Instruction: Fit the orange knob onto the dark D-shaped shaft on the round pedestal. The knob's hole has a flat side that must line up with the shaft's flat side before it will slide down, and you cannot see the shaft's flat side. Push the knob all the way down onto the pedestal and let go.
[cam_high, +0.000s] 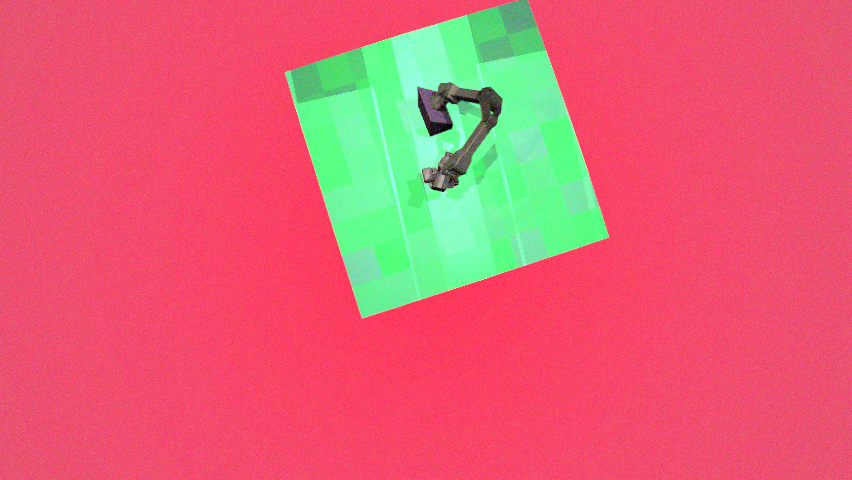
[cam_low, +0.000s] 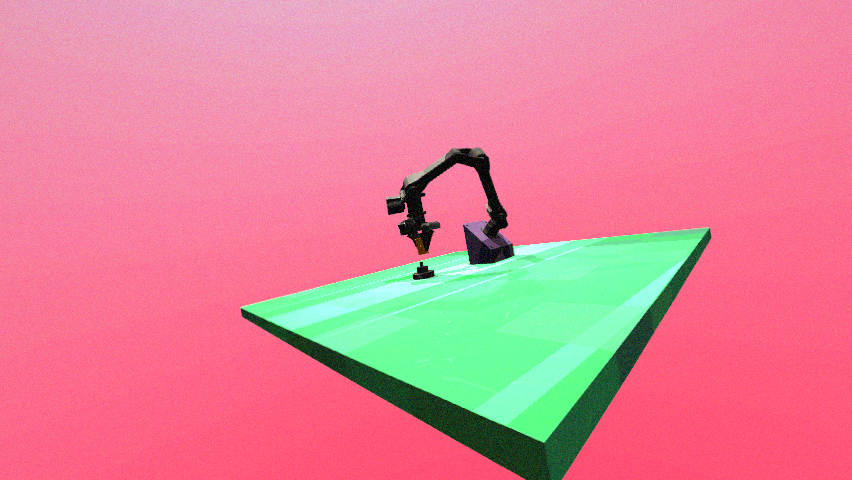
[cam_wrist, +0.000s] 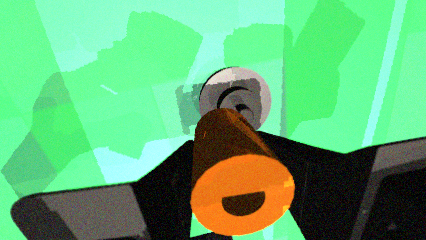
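Now: the dark pedestal 30 mm to the right of my gripper tip and 70 mm below it. From my gripper tip the other things lie so: orange knob 20 mm above.
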